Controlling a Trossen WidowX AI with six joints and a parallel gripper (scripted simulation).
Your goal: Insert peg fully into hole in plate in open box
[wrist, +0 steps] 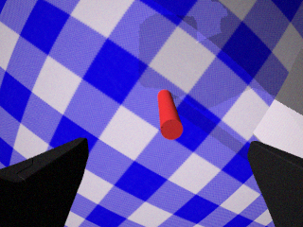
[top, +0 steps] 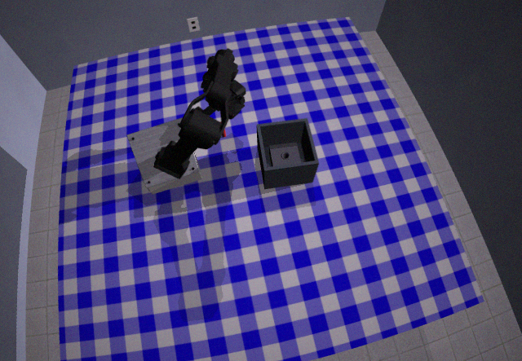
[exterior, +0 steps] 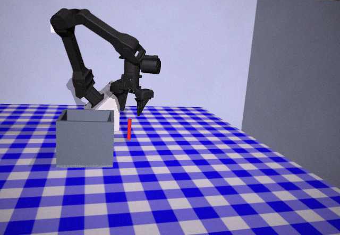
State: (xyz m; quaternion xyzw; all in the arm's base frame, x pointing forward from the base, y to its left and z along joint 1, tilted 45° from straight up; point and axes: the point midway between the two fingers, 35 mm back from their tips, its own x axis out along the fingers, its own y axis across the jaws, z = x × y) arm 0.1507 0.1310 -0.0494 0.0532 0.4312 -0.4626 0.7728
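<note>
My gripper is now 100 mm above the red peg. The rest, counted from my hand: grey plate: 190 mm ahead, 140 mm to the right, 90 mm below.
</note>
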